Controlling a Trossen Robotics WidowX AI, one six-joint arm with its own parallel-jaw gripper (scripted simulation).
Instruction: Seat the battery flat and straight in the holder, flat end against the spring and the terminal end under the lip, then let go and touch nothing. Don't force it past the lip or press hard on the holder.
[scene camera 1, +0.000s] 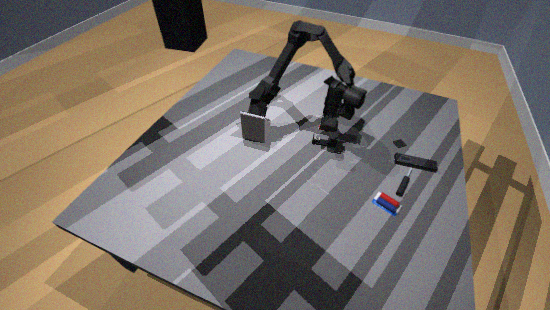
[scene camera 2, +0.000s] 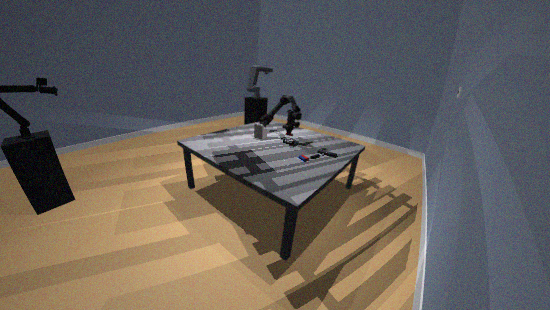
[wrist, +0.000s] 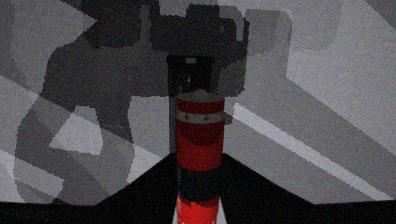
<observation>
The gripper (scene camera 1: 326, 129) holds a battery.
The gripper is seen too in the wrist view (wrist: 198, 161).
</observation>
